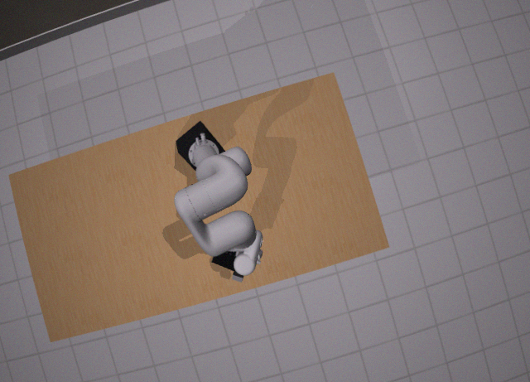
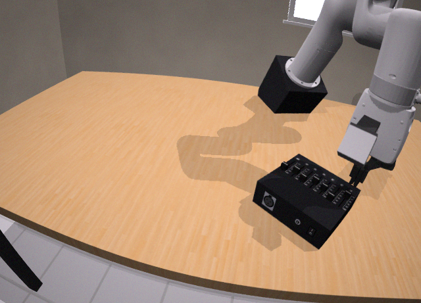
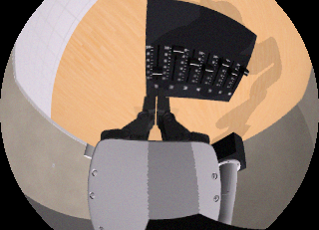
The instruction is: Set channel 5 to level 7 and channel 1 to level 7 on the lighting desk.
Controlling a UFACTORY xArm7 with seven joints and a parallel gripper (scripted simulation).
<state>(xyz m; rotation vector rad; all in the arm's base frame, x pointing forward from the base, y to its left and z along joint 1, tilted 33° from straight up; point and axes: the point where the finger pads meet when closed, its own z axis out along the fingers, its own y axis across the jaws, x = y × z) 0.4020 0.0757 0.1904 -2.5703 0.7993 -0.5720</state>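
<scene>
Now: hand 2 cm short of the fader, 1 cm to the left of it and 3 cm above it.
</scene>
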